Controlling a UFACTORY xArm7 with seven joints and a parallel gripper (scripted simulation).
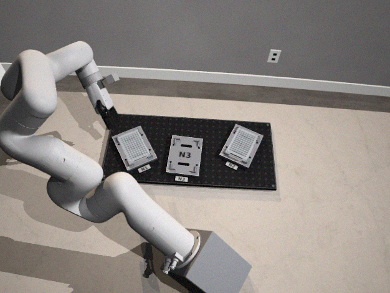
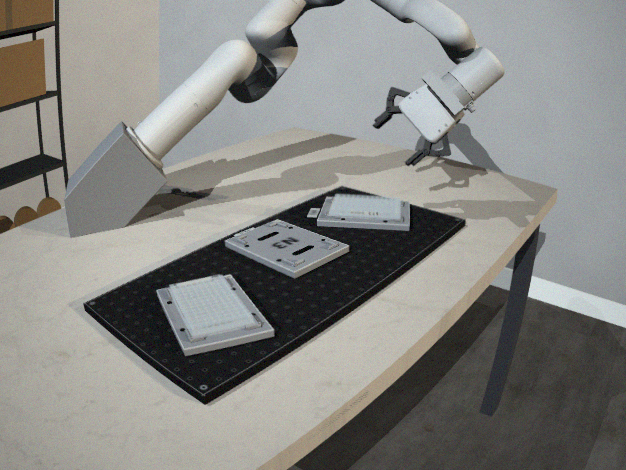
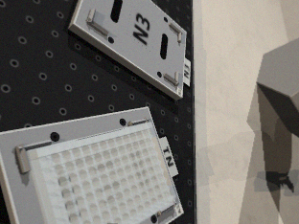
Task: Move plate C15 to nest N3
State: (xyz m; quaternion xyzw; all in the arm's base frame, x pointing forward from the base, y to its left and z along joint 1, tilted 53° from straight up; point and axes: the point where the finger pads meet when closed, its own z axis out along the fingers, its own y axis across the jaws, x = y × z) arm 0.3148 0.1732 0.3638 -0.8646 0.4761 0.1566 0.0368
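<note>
Now: the nest N1 70 mm to the right of my hand and 130 mm below it. Round my hand: nest N2 (160 mm ahead, 450 mm to the right, 130 mm below); nest (40 mm ahead, 260 mm to the right, 130 mm below).
</note>
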